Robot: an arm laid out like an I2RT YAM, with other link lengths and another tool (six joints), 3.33 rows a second.
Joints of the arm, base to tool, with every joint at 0 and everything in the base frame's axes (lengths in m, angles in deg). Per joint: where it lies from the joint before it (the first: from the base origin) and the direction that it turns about. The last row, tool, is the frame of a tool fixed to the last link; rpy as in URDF.
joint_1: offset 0 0 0.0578 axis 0 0 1
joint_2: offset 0.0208 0.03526 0.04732 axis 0 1 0
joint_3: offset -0.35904 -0.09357 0 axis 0 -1 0
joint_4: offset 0.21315 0.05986 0.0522 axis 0 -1 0
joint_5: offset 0.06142 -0.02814 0.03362 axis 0 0 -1
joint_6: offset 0.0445 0 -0.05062 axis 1 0 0
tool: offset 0.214 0.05 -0.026 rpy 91.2 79.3 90
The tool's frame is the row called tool.
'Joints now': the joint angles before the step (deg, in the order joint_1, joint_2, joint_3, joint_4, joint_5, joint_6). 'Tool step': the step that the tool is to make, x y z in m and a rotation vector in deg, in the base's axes. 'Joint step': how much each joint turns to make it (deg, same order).
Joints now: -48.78, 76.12, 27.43, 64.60, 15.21, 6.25
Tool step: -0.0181, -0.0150, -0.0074, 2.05, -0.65, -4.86
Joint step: 0.00, 0.17, 0.08, -1.18, 5.17, 0.52
